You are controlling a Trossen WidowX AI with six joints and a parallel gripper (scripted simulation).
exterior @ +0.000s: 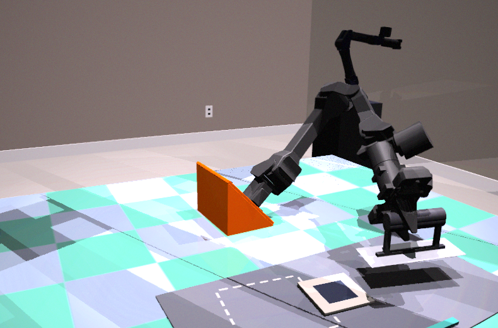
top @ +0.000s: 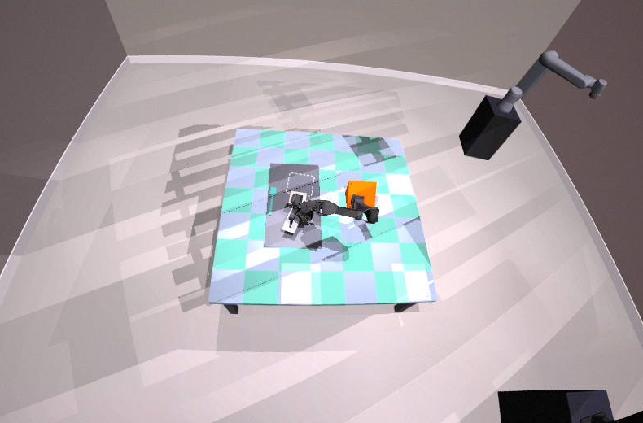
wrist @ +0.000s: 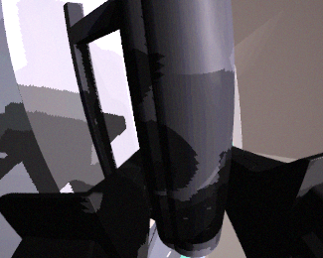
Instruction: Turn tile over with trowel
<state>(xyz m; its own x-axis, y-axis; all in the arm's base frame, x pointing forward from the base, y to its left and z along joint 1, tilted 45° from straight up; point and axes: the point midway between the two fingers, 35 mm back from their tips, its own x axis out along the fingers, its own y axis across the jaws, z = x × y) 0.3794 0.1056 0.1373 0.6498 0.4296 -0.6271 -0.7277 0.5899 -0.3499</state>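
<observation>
Right now my gripper tip is 12 cm to the left of the grey mat and 12 cm above it. Round my gripper tip: tile (2 cm behind, 14 cm to the right, 10 cm below); cyan trowel (14 cm ahead, 12 cm to the right, 10 cm below).
</observation>
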